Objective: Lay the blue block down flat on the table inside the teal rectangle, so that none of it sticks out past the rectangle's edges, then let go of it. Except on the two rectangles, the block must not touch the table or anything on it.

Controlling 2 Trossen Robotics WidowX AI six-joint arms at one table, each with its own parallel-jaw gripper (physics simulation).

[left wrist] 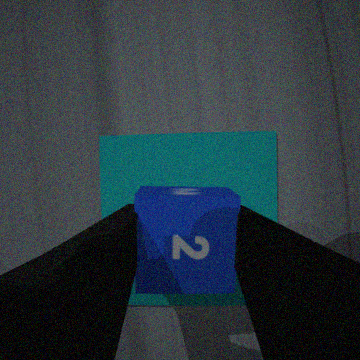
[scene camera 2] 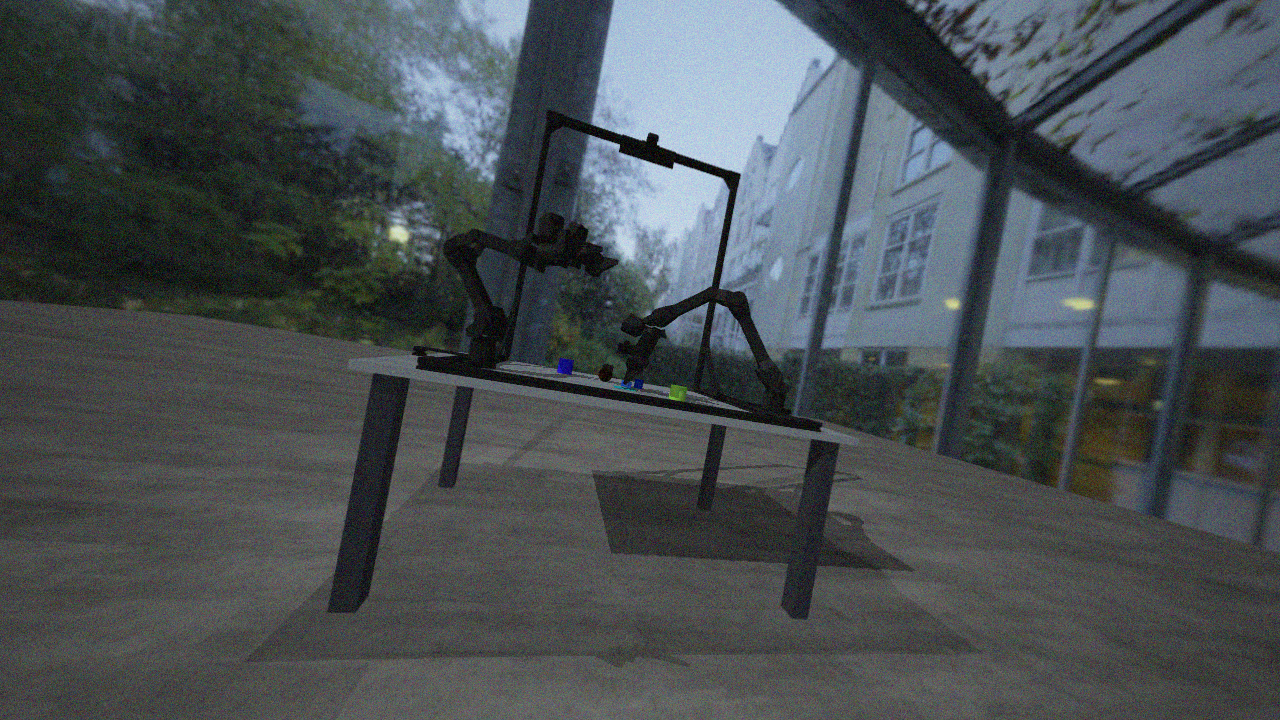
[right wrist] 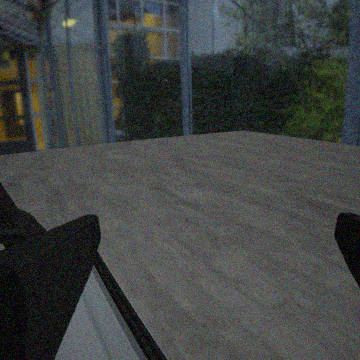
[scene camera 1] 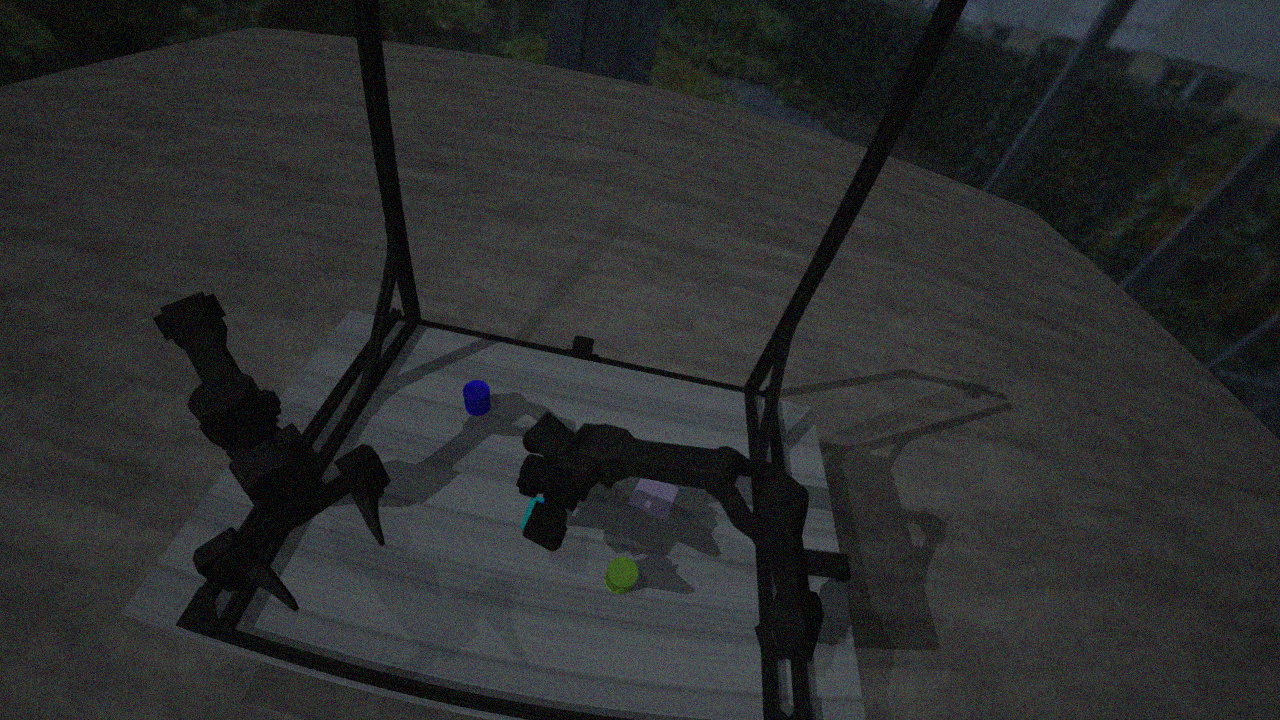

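Pixels of known places: left gripper, fingertip midpoint: (left wrist: 184, 216) (scene camera 2: 624, 384) (scene camera 1: 542, 513); right gripper, fingertip midpoint: (scene camera 2: 610, 255) (right wrist: 218, 225) (scene camera 1: 340, 575); left arm's base, origin of the base link: (scene camera 2: 771, 411) (scene camera 1: 780, 638); right arm's base, origin of the base link: (scene camera 2: 480, 359).
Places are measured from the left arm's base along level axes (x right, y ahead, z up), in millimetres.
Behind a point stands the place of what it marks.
Note:
My left gripper (scene camera 2: 631, 377) @(x 285, y 380, z -5 mm) (left wrist: 184, 216) @(x 285, y 380, z -5 mm) is shut on the blue block (scene camera 2: 626, 383) (left wrist: 186, 270) @(x 280, y 365, z 5 mm), which bears a white 2. In the left wrist view the block lies over the teal rectangle (scene camera 1: 531, 512) (scene camera 2: 630, 388) @(x 261, y 368, z -11 mm) (left wrist: 188, 160), inside its outline, with a wide teal strip above it and a thin one below. In scene camera 2 it is very low over the teal; whether it touches cannot be told. In scene camera 1 the left arm hides the block and most of the rectangle. My right gripper (scene camera 1: 340, 575) @(x 84, y 590, z 325 mm) (scene camera 2: 614, 264) @(x 84, y 590, z 325 mm) (right wrist: 218, 225) @(x 84, y 590, z 325 mm) is open and empty, high up.
A lime cylinder (scene camera 1: 621, 574) @(x 149, y 259, z 25 mm) (scene camera 2: 678, 392) @(x 132, y 270, z 7 mm) stands near the teal rectangle. A pale lilac rectangle (scene camera 1: 657, 493) @(x 312, y 150, z -18 mm) lies partly behind the left arm. A blue cylinder (scene camera 1: 476, 397) @(x 526, y 501, z 35 mm) (scene camera 2: 564, 366) @(x 521, y 514, z 8 mm) stands farther off. A small blue thing (scene camera 2: 638, 384) @(x 350, y 288, z -5 mm) shows beside the held block. A black frame (scene camera 1: 382, 134) @(x 792, y 670, z 458 mm) surrounds the table.

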